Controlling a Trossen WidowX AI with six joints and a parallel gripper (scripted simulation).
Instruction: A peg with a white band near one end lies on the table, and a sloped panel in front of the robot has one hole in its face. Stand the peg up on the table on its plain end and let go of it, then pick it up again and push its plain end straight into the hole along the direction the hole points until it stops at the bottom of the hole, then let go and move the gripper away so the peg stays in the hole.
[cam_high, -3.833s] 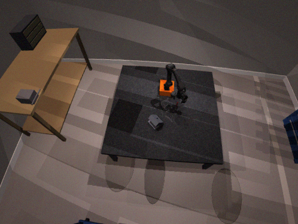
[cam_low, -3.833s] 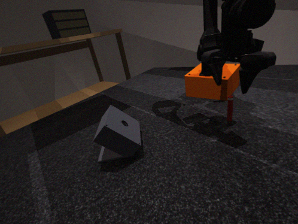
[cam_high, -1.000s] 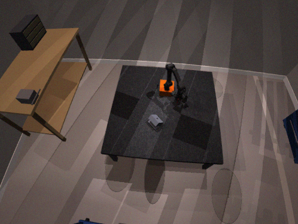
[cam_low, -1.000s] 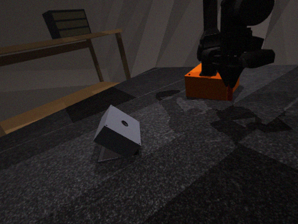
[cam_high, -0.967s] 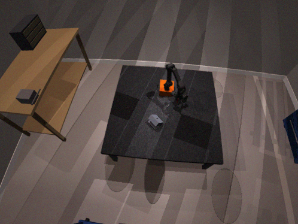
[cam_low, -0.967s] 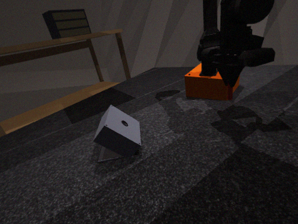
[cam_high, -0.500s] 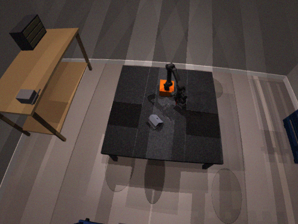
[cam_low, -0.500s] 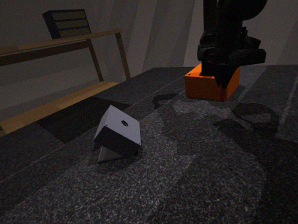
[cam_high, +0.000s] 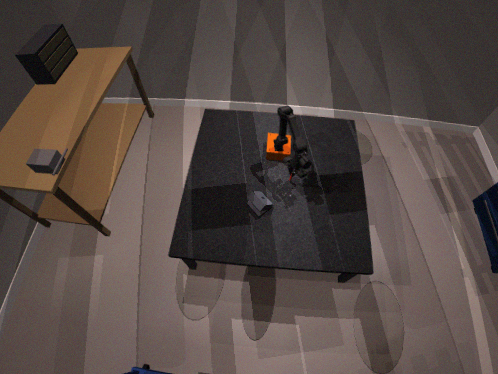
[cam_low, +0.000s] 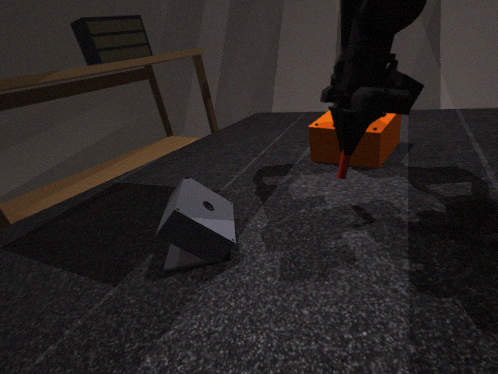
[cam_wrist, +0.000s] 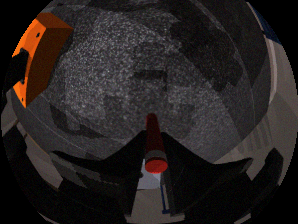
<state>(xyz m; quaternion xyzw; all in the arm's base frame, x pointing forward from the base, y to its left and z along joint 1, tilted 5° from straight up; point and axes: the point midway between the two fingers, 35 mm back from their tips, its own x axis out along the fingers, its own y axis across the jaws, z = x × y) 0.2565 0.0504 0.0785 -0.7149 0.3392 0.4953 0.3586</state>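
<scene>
The grey sloped panel is 140 mm ahead of my gripper tip, 220 mm to the right of it and 70 mm below it. The rest, counted from my gripper tip: peg: 20 mm above.
</scene>
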